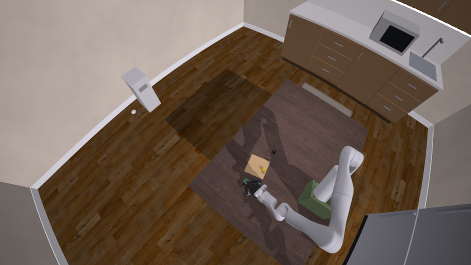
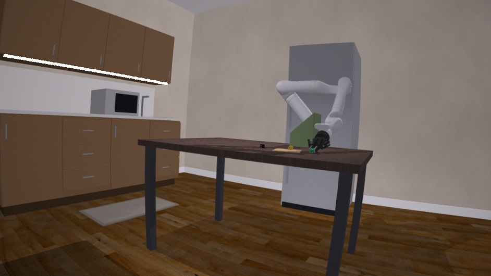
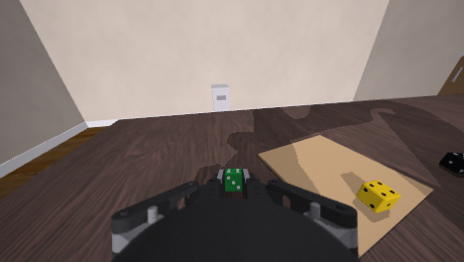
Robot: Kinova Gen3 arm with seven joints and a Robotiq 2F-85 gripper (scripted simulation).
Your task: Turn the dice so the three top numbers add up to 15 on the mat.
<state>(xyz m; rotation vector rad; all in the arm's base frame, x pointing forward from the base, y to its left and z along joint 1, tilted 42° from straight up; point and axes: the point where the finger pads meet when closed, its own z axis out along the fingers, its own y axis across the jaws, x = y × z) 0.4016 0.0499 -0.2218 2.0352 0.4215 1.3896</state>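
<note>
The tan mat is 20 mm ahead of my hand, 130 mm to the right of it and 20 mm below it. Round my hand: black die: 300 mm to the right, 10 mm below; yellow die: 30 mm behind, 140 mm to the right, 10 mm below; green die: 10 mm ahead, 10 mm below.
</note>
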